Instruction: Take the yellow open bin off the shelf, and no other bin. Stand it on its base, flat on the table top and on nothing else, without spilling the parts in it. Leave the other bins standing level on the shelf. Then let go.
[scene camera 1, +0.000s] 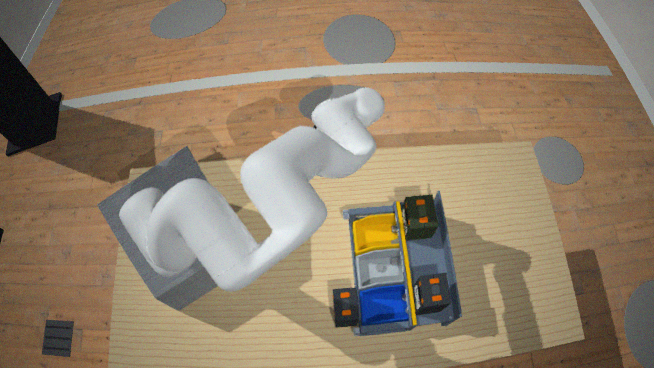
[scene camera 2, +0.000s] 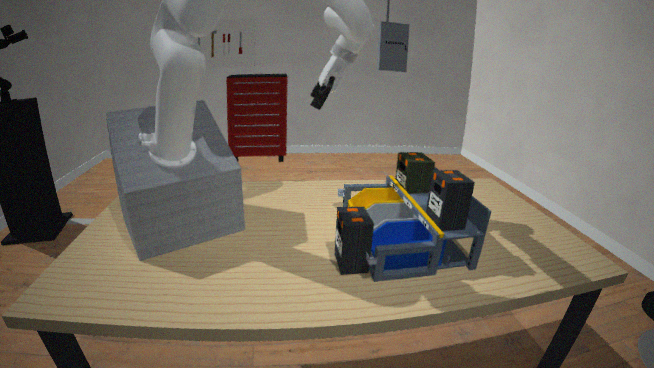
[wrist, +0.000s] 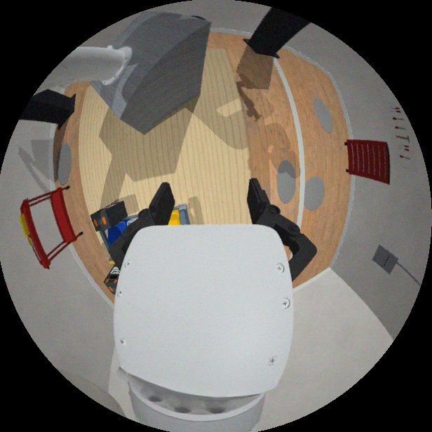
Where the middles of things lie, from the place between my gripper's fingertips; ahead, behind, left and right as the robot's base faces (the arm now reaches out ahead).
Right now the yellow open bin (scene camera 1: 373, 232) is 290 mm below my hand, 180 mm to the right of it and 150 mm ahead of it. The rest, counted from my hand: grey bin (scene camera 1: 368, 277) 290 mm to the right, 290 mm below, 120 mm ahead; then blue bin (scene camera 2: 401, 232) 400 mm to the right, 290 mm below, 100 mm ahead.
